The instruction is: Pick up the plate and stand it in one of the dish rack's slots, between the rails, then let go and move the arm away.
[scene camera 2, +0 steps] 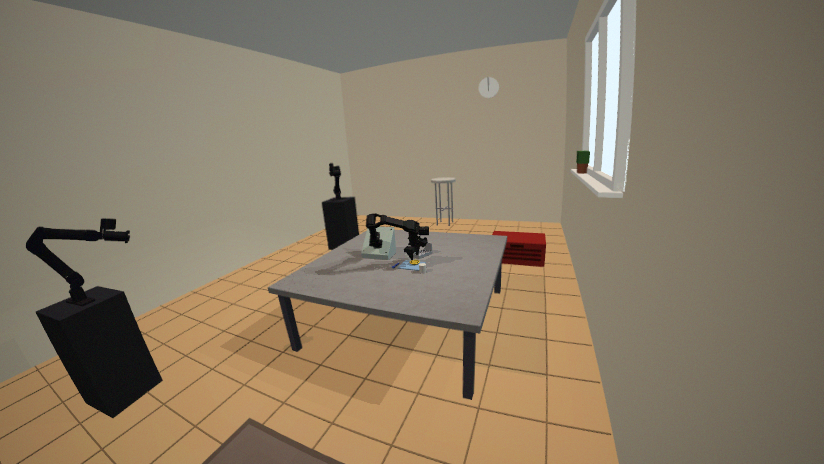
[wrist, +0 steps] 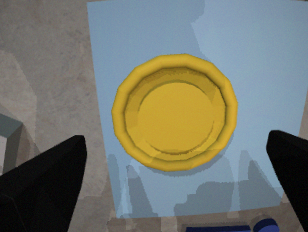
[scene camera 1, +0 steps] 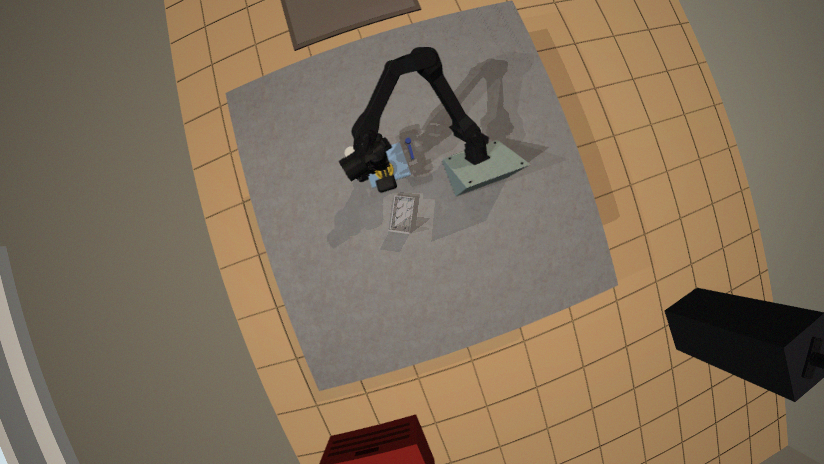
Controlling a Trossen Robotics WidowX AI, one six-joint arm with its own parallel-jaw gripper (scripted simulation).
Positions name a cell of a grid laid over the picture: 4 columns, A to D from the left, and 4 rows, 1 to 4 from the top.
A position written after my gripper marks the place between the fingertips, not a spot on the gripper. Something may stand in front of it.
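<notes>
My gripper (wrist: C3) is open and holds nothing. I can see a yellow plate (wrist: C2), and there is a wire dish rack (scene camera 1: B2) as well.
</notes>
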